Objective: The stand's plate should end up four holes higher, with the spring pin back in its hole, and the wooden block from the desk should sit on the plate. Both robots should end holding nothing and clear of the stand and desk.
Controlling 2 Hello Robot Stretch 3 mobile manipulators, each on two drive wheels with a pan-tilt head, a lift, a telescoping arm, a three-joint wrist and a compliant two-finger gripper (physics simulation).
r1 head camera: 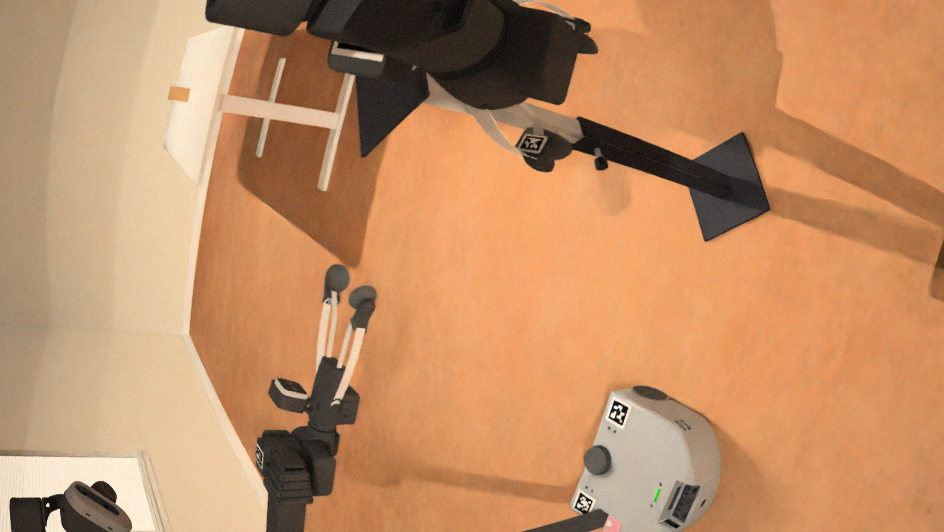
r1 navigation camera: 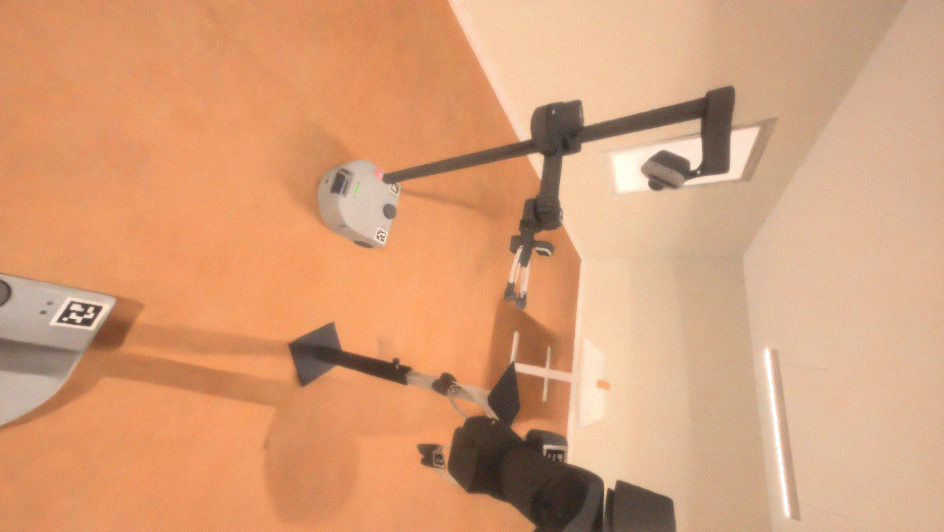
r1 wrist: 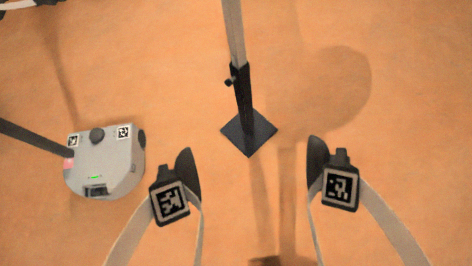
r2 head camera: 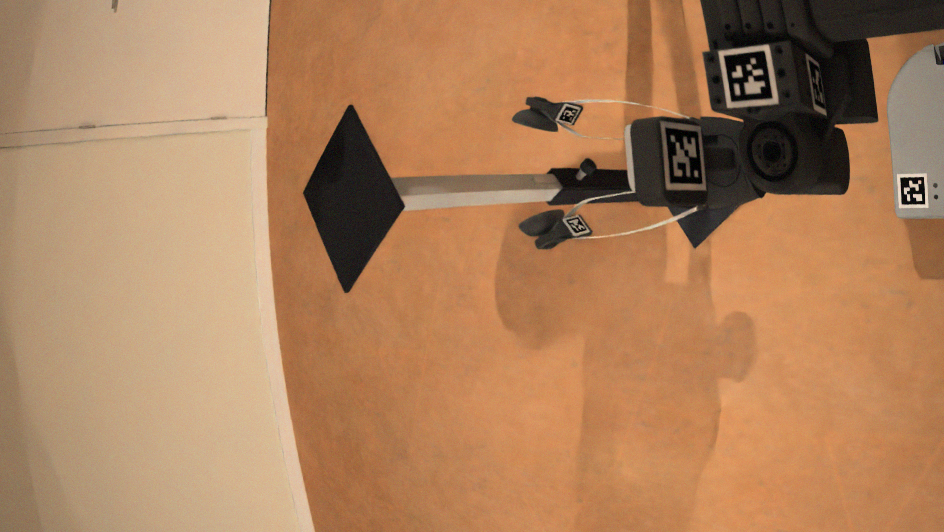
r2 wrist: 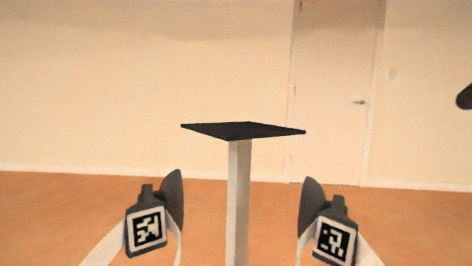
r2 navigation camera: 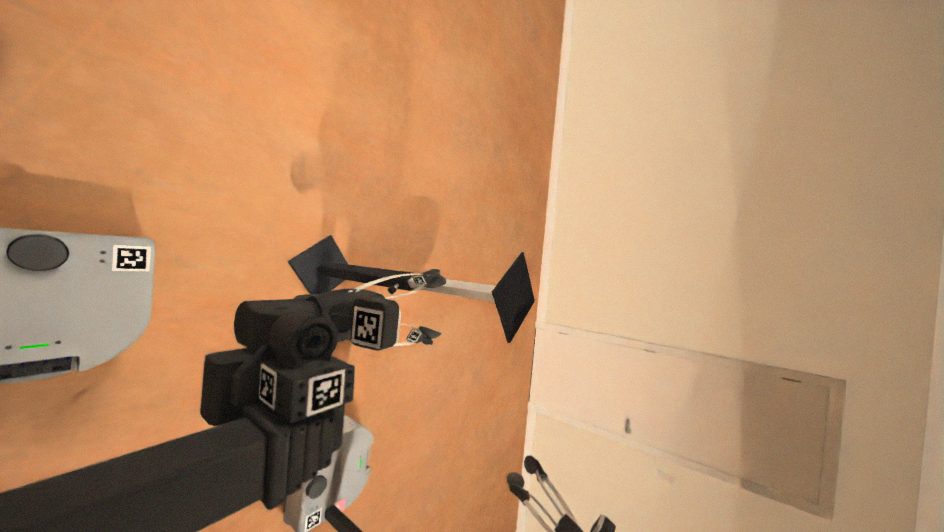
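Observation:
The stand's black plate [r1 head camera: 390, 109] [r1 navigation camera: 505, 396] [r2 head camera: 353, 198] [r2 navigation camera: 513, 297] [r2 wrist: 244, 130] bears no block; a light post carries it from a black tube [r1 head camera: 647, 158] [r1 wrist: 243, 95]. The dark spring pin [r1 head camera: 599, 159] [r1 navigation camera: 396, 362] [r1 wrist: 229, 81] [r2 head camera: 586, 167] [r2 navigation camera: 393, 288] is at the tube's upper end; its seating is unclear. The wooden block [r1 head camera: 178, 93] [r1 navigation camera: 602, 384] lies on the white desk [r1 head camera: 191, 135] [r1 navigation camera: 591, 406]. r1's gripper [r1 head camera: 566, 95] [r1 wrist: 254, 167] is open and empty, high near the stand. r2's gripper [r2 head camera: 542, 173] [r2 navigation camera: 429, 306] [r2 wrist: 241, 205] is open and empty, its fingers framing the post in view.
r2's base [r1 head camera: 654, 456] [r1 navigation camera: 360, 204] stands on the floor away from the stand. The stand's square foot [r1 head camera: 727, 188] [r1 wrist: 249, 132] rests on the floor. r1's wrist and arm partly cover the plate in r1's head view. A wall with a door [r2 wrist: 332, 95] is behind the stand.

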